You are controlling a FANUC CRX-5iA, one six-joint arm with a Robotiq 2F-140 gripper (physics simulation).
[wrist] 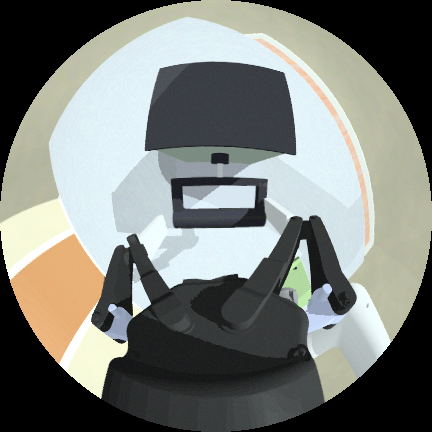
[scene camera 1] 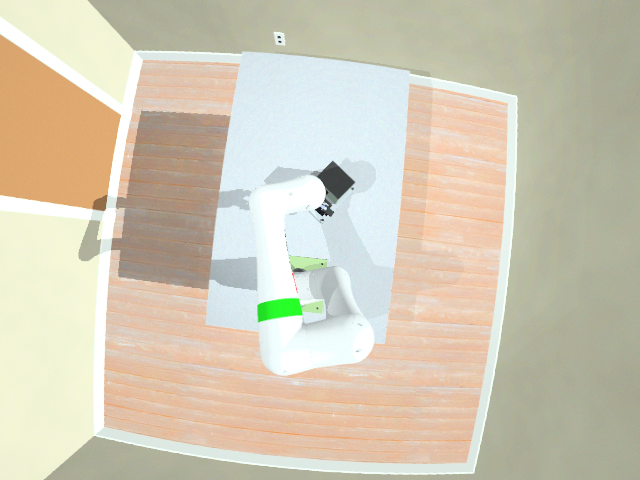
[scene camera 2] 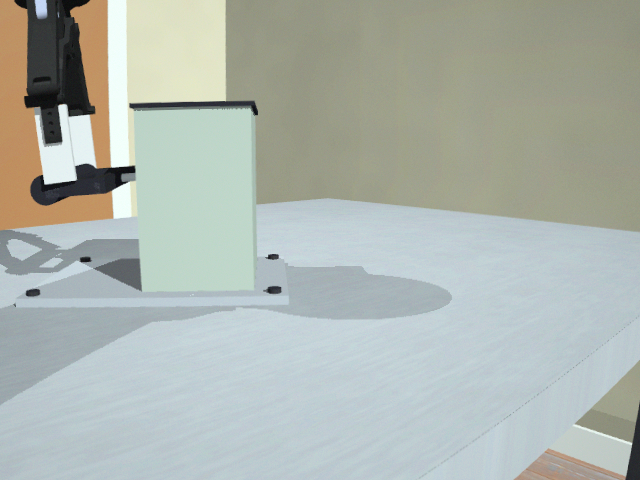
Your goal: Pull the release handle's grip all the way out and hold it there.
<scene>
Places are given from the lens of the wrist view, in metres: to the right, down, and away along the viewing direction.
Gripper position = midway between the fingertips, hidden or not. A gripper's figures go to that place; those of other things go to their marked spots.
gripper (wrist: 213, 215): 0.00, 0.00, 0.19
release handle grip (wrist: 255, 216): 0.05, 0.00, 0.18
</scene>
